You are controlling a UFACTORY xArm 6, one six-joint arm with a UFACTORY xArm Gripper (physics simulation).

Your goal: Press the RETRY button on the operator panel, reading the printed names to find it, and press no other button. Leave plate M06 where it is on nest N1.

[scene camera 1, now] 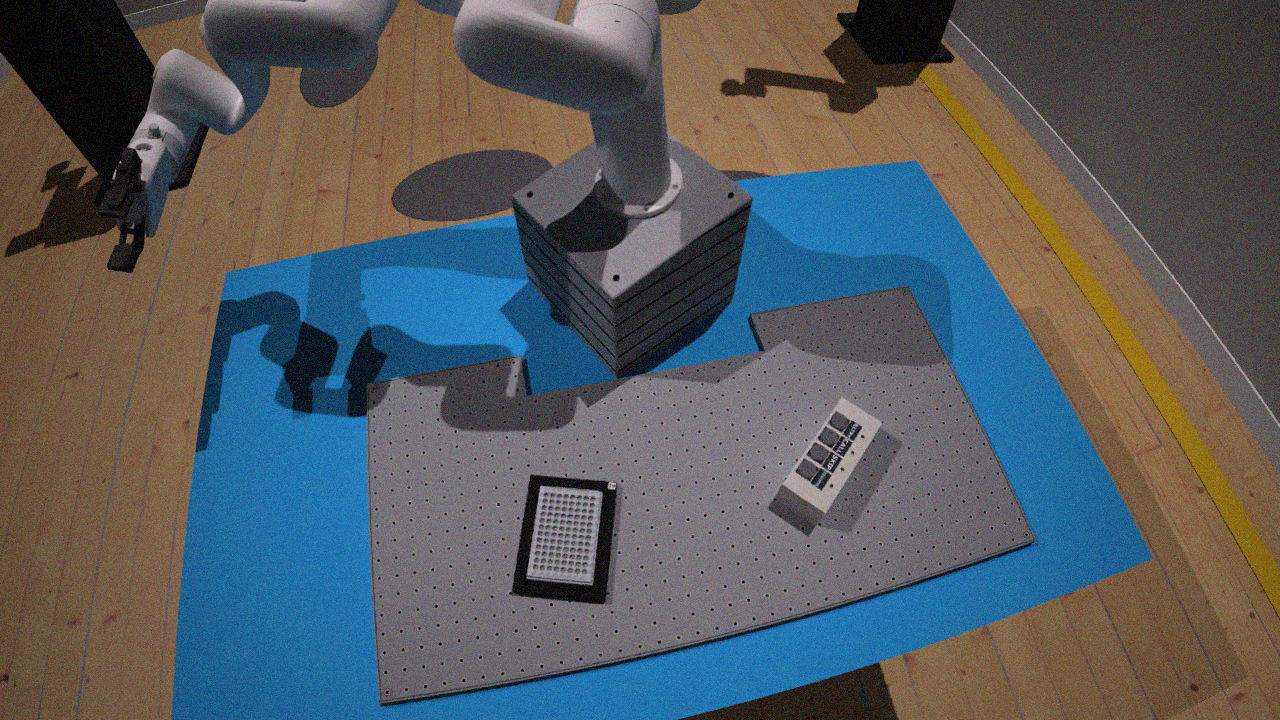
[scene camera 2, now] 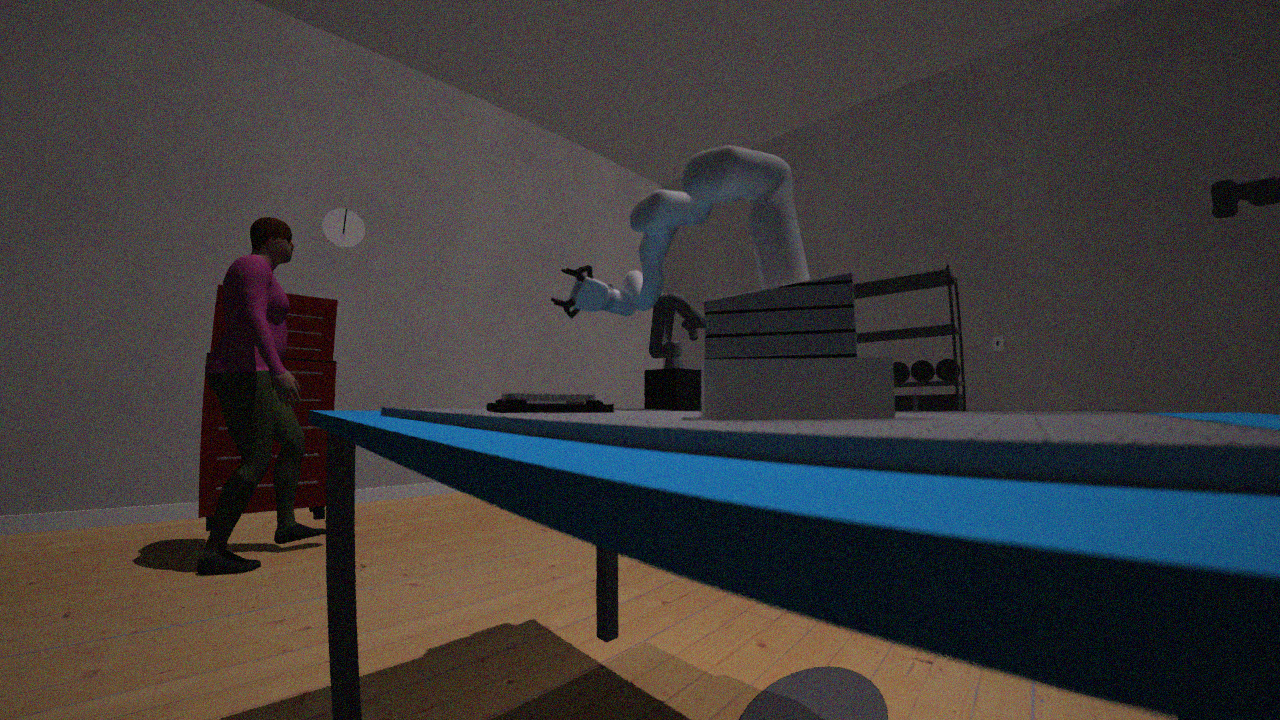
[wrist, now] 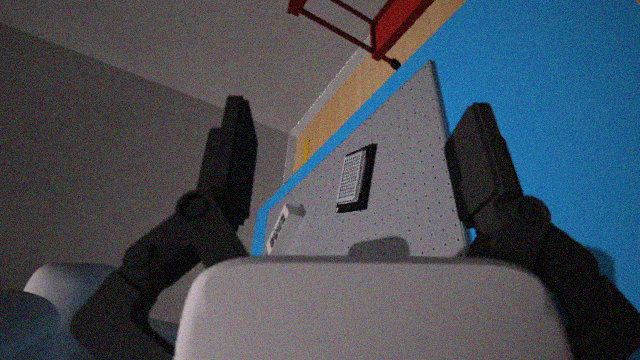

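Note:
The operator panel is a pale box on the pegboard. In scene camera 1 its top has several dark square buttons in a row with printed labels beside them. The middle labels look like CAL and SKIP; the end labels are too small to read, so I cannot tell which is RETRY. White well plate M06 lies flat on black nest N1. My gripper is open and empty, high up and far from panel and plate.
The perforated grey board lies on the blue table top. The layered arm pedestal stands behind the board. A person stands by a red cabinet beyond the table.

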